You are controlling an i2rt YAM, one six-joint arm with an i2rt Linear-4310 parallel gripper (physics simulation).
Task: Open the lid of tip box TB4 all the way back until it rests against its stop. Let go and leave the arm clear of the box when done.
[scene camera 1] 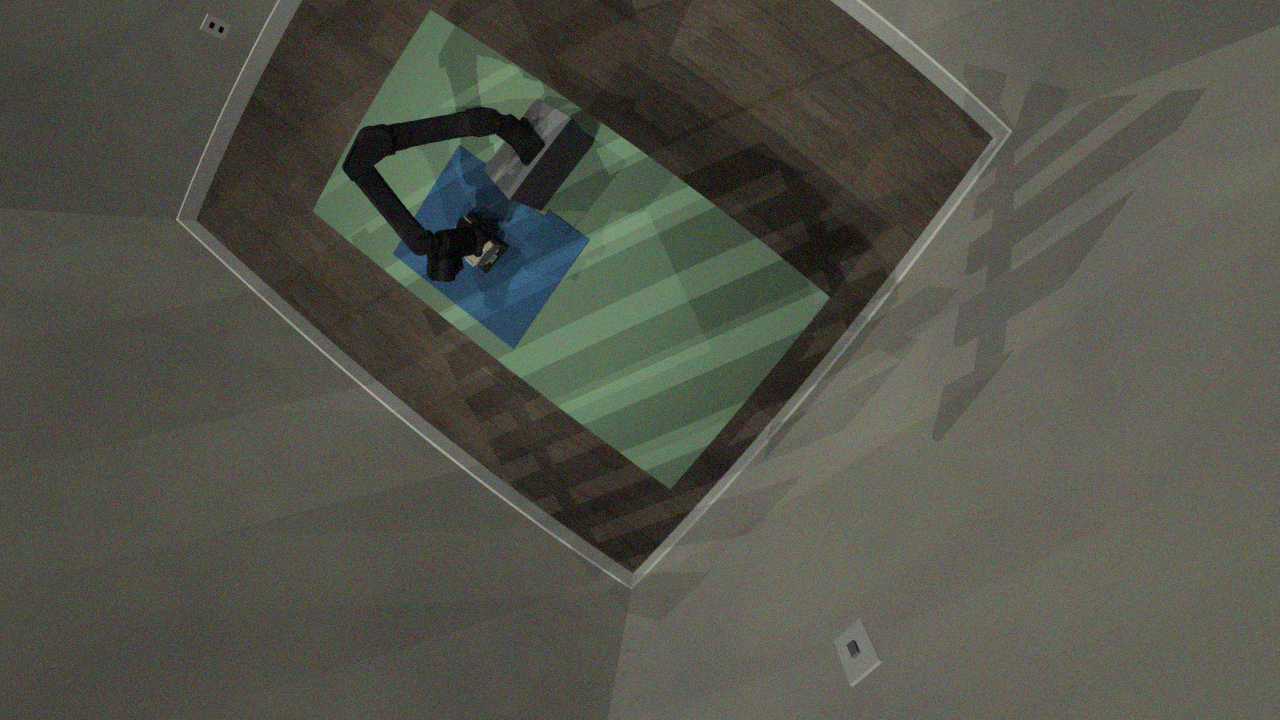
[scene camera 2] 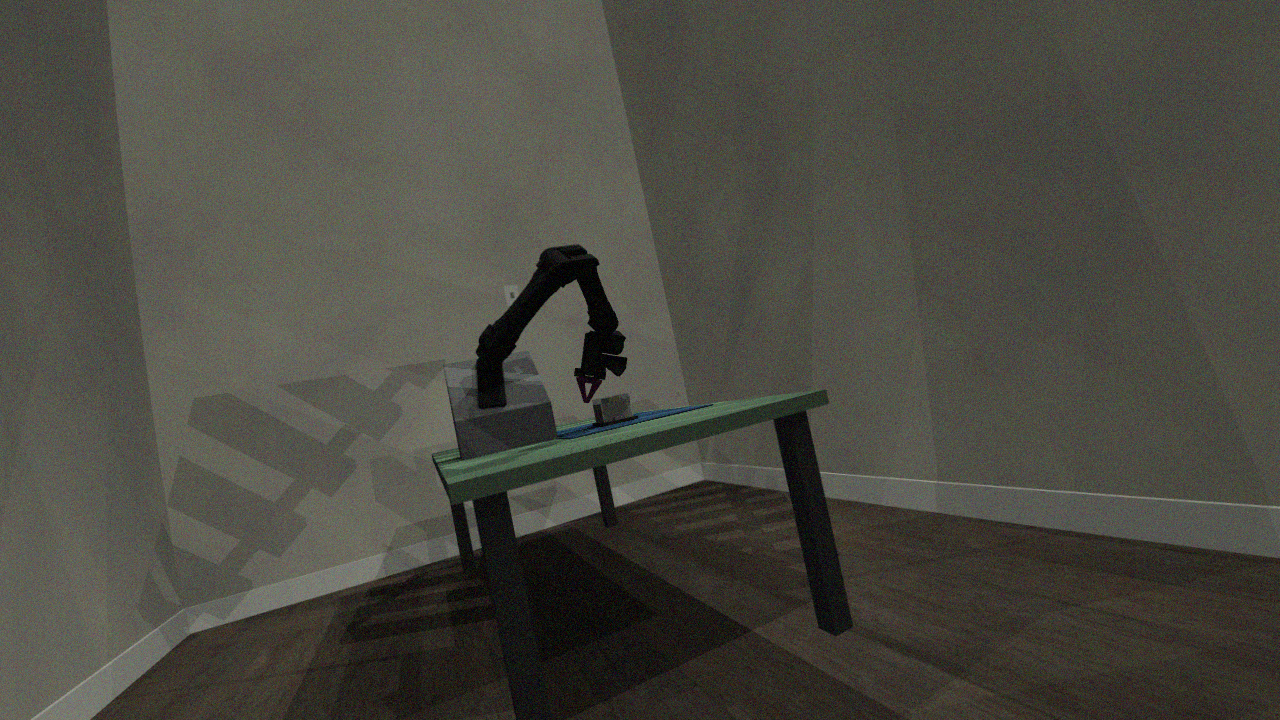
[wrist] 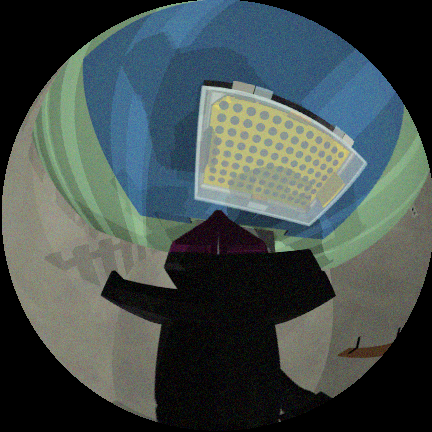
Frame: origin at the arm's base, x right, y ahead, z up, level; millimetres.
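Seen in the pictures: gripper, fingertip midpoint: (scene camera 1: 492, 233) (scene camera 2: 586, 402) (wrist: 217, 214); arm's base, origin of the base link: (scene camera 1: 526, 141) (scene camera 2: 490, 383).
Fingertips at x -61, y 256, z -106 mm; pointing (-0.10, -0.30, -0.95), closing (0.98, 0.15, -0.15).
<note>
Pixels of each thing's middle, then the offset from my fingertips to it. Level surfaces: height alone.
- tip box, body centre: (wrist: 272, 153) (scene camera 2: 611, 409) (scene camera 1: 474, 242) dy +64, dx +36, dz -33 mm
- yellow rack, body centre: (wrist: 279, 171) (scene camera 2: 609, 399) (scene camera 1: 470, 241) dy +63, dx +36, dz -3 mm
- blue mat, its level: dz -72 mm
A tip box (scene camera 1: 487, 254) (scene camera 2: 614, 409) (wrist: 243, 86) stands on the blue mat. Its clear lid (wrist: 198, 150) with a pale rim lies over a yellow rack (wrist: 270, 142) full of round holes and looks down. No TB4 label can be read. My gripper (scene camera 2: 587, 399) (wrist: 217, 214) is shut, with its dark red fingertips together and empty. In the wrist view the tips show just off the lid's near long edge; whether they touch it cannot be told. In scene camera 2 they are beside the box's top, at its left. In scene camera 1 the arm hides the fingertips.
The blue mat (scene camera 1: 537, 295) (scene camera 2: 673, 412) (wrist: 300, 35) lies on the green table (scene camera 1: 671, 358) (scene camera 2: 716, 424). A grey block (scene camera 1: 559, 167) (scene camera 2: 505, 428) stands beside the mat, with the arm's base on it. The arm (scene camera 1: 389, 201) (scene camera 2: 528, 308) arches over to the box.
</note>
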